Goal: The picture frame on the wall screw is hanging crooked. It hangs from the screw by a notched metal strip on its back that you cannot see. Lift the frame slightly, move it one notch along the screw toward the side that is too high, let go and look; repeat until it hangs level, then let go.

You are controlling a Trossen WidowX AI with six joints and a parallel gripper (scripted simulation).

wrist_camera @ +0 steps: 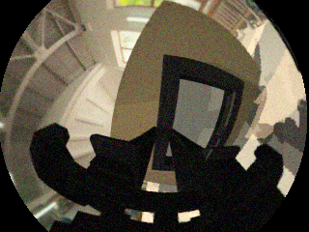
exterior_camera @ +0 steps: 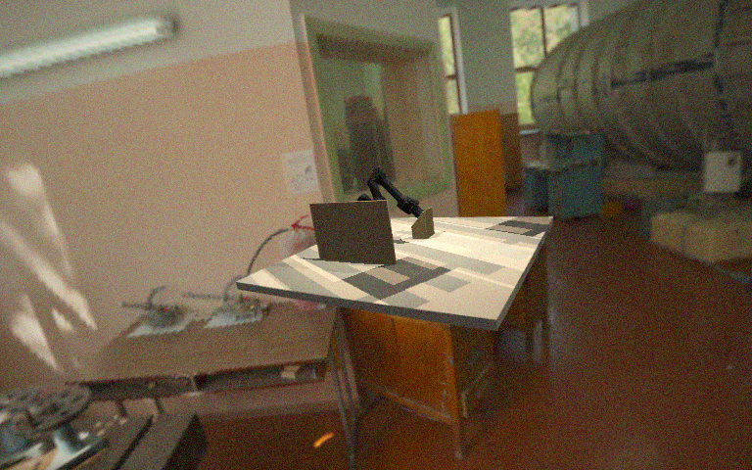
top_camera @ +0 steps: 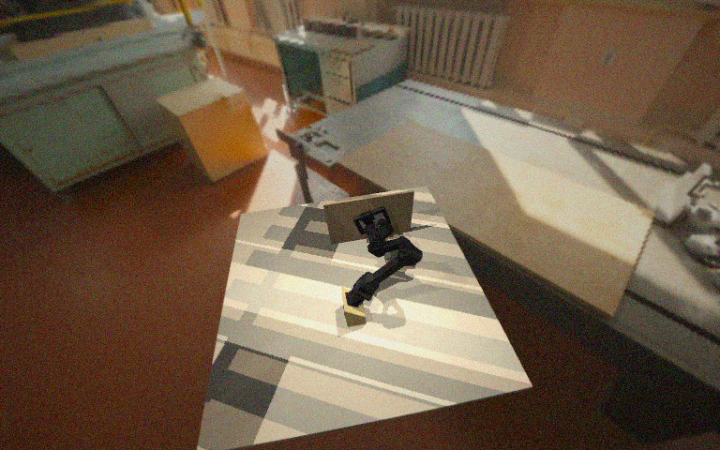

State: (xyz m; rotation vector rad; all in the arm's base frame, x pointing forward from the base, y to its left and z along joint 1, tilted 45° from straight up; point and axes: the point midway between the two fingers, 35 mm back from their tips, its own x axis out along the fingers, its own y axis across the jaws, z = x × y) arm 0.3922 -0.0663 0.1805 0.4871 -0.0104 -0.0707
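Right now my gripper tip is 10 mm short of the black picture frame, 20 mm to the left of it and 50 mm above it. Also, from my gripper tip: tan wall board (20 mm ahead, 10 mm to the right, 60 mm below).
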